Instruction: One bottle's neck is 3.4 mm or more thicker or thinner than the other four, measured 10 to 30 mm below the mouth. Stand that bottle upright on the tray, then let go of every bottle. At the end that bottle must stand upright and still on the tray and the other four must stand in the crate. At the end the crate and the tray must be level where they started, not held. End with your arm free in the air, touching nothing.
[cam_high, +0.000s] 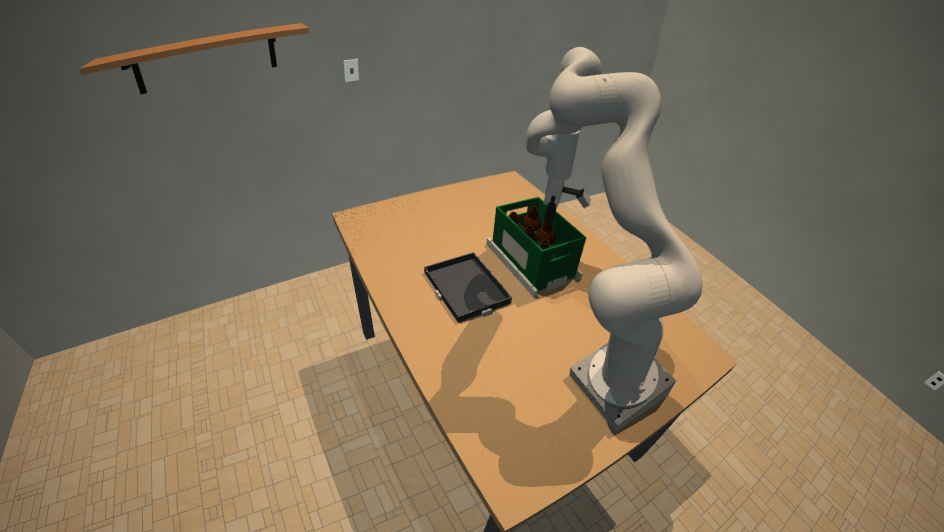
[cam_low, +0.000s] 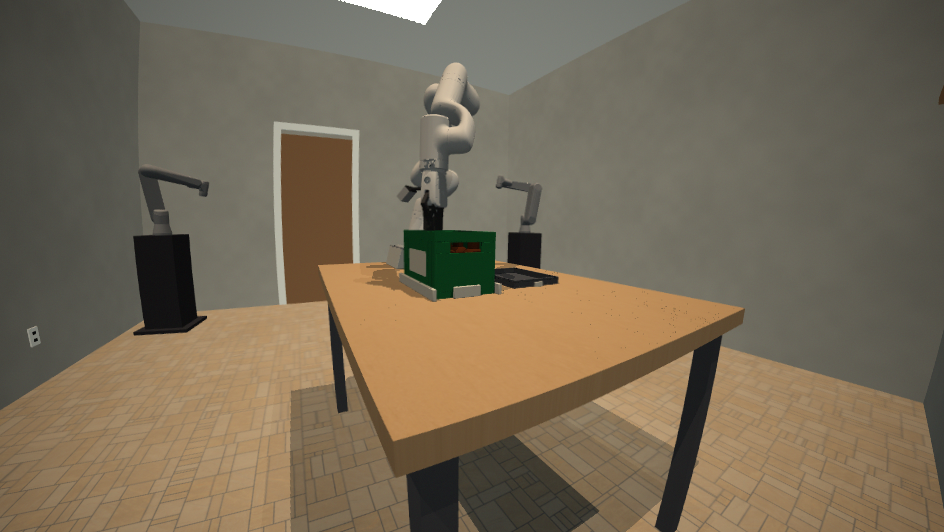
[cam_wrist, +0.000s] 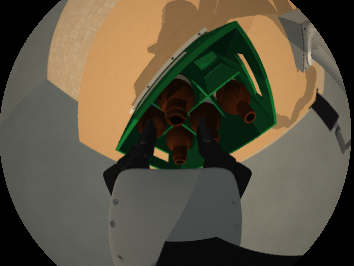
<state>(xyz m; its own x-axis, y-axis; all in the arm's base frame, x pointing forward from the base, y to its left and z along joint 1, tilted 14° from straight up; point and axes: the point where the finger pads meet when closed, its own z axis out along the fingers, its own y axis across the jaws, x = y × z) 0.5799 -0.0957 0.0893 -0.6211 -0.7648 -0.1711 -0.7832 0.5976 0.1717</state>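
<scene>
Now: the green crate 110 mm below my hand, 40 mm to the left of it and 10 mm behind it. The rest, counted from my hand: brown bottle 110 mm below, 100 mm behind, 70 mm to the left; black tray 320 mm to the left, 180 mm below, 60 mm behind.
</scene>
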